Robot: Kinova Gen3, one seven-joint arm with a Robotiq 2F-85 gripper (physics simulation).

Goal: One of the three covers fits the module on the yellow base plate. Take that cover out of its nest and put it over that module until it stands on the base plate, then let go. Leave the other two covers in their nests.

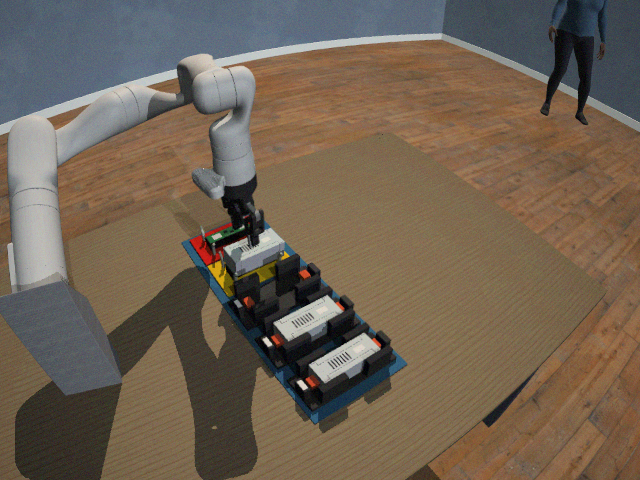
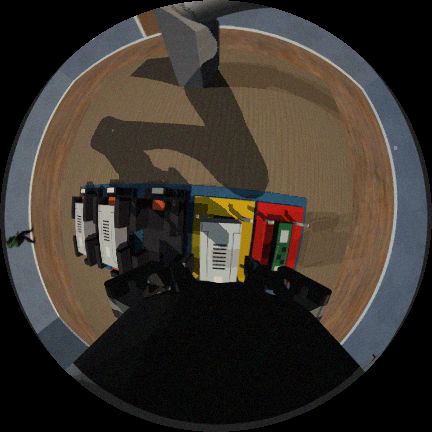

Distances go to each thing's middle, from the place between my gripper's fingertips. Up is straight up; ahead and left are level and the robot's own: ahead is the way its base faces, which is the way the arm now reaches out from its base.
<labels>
Right now the yellow base plate (image 1: 220, 274) is 1 cm ahead of my hand, 1 cm to the left of it and 9 cm below it. Round my hand: red base plate (image 2: 262, 236): 2 cm behind, 11 cm to the left, 9 cm below.
</labels>
